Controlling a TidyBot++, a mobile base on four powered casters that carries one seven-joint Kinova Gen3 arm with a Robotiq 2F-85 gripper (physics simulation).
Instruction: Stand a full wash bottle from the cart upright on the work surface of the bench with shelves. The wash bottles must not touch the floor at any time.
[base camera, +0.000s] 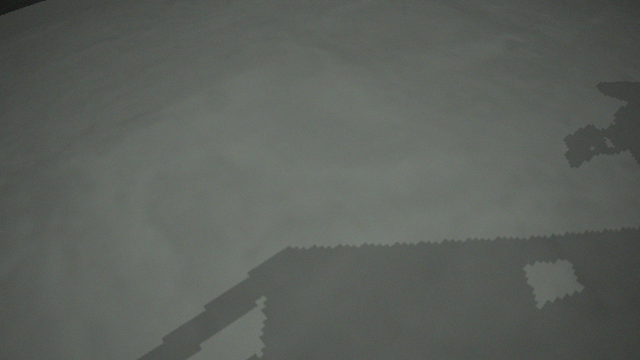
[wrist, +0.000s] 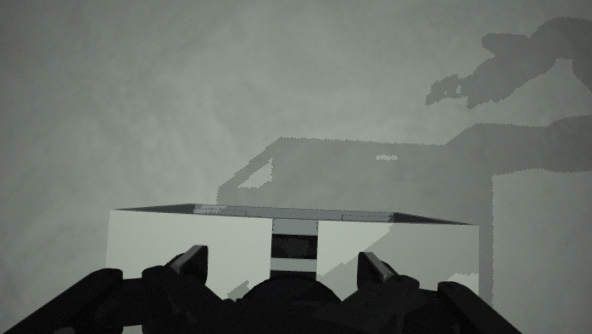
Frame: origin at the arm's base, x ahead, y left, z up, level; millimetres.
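Seen in the pictures: gripper, fingertip midpoint: (wrist: 283, 265).
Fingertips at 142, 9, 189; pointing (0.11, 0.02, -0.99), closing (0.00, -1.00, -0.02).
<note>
A point is followed by its place in that frame, as x, y, z.
My gripper (wrist: 283, 265) {142, 9, 189} is open in the wrist view, its two dark fingers wide apart at the bottom with no object held between them. Beyond and between the fingers shows a pale, box-shaped thing (wrist: 235, 237) with a vertical slot in its middle; whether it is part of the cart cannot be told. No wash bottle and no bench with shelves shows in either view. The gripper does not show in the base camera view.
A grey floor (base camera: 320, 150) {504, 4, -396} (wrist: 300, 75) {522, -2, -396} fills most of both views. Dark shadows with jagged edges lie across it, one large and blocky at the lower part and one shaped like an arm at the right. A dark edge (base camera: 15, 6) {1160, 927, -323} shows at the top left corner of the base camera view.
</note>
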